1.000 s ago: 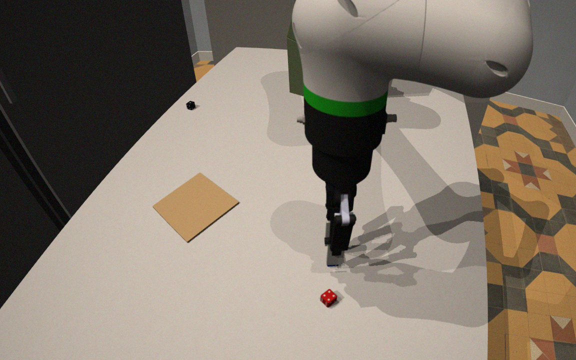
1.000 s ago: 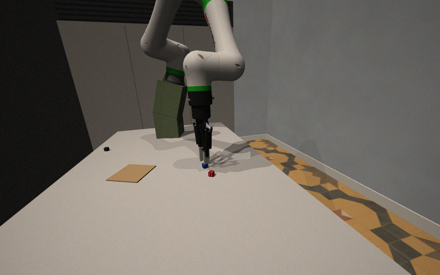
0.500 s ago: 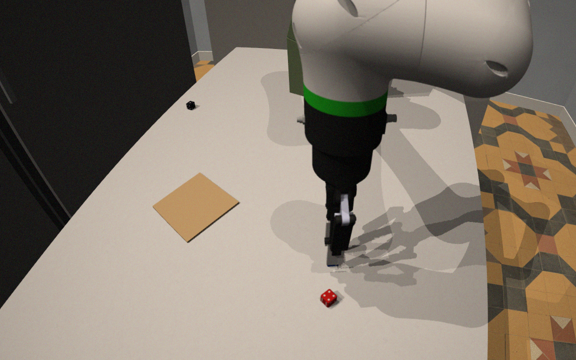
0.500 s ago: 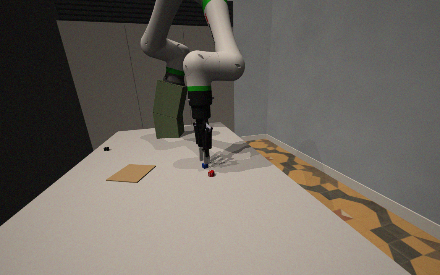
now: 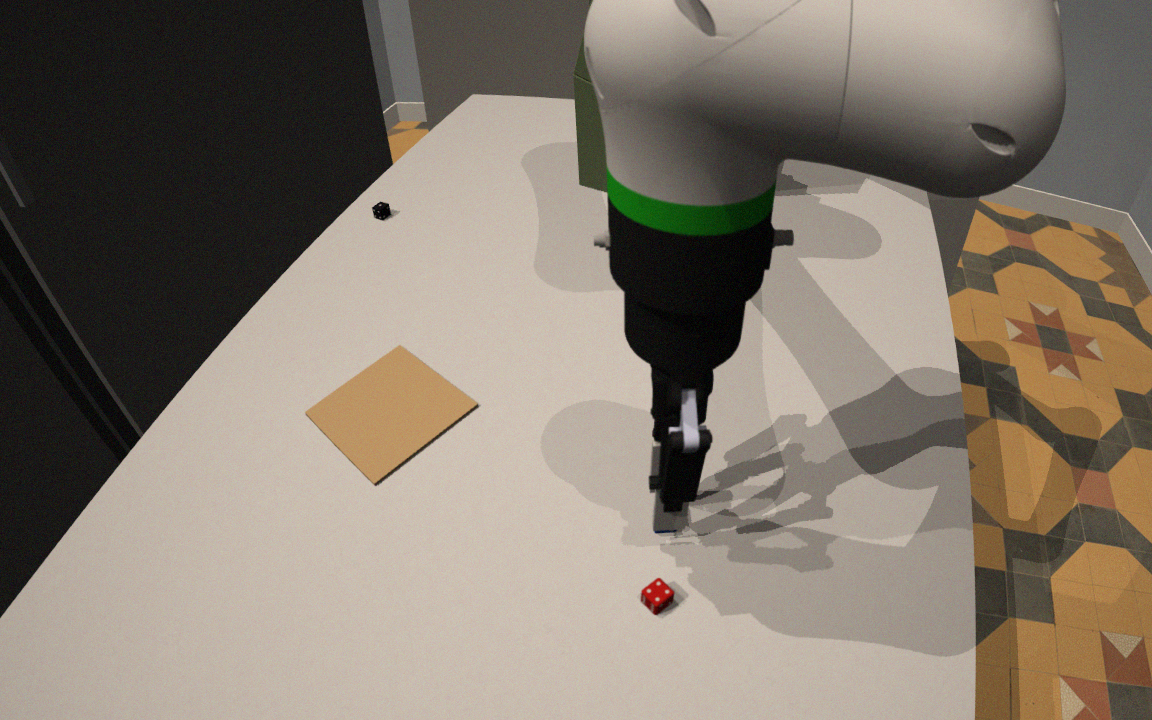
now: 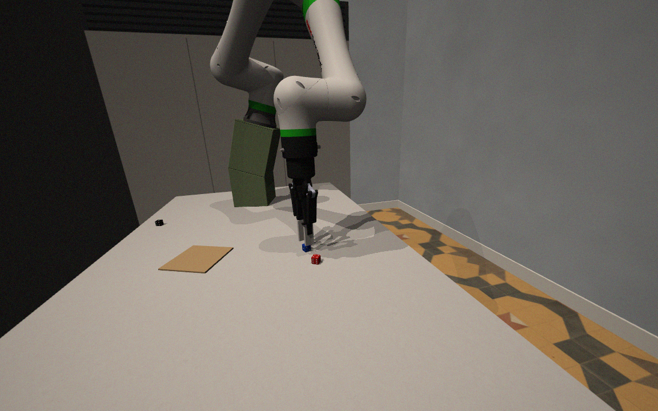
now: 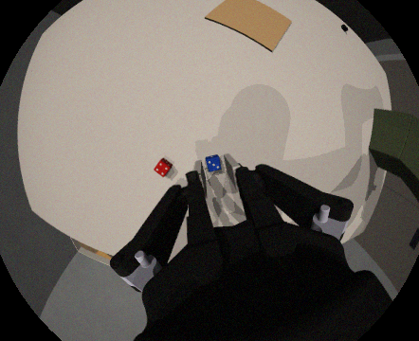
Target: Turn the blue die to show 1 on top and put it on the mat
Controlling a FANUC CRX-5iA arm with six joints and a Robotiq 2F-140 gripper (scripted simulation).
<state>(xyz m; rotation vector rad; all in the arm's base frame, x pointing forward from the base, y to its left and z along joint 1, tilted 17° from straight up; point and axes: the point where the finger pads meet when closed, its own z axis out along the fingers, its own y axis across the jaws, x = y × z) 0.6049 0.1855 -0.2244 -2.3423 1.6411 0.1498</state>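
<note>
The blue die lies 5 cm below my hand. Round my hand: mat 4 cm behind, 31 cm to the right, 6 cm below; red die 8 cm ahead, 2 cm to the left, 5 cm below; black die 38 cm behind, 54 cm to the right, 5 cm below.
</note>
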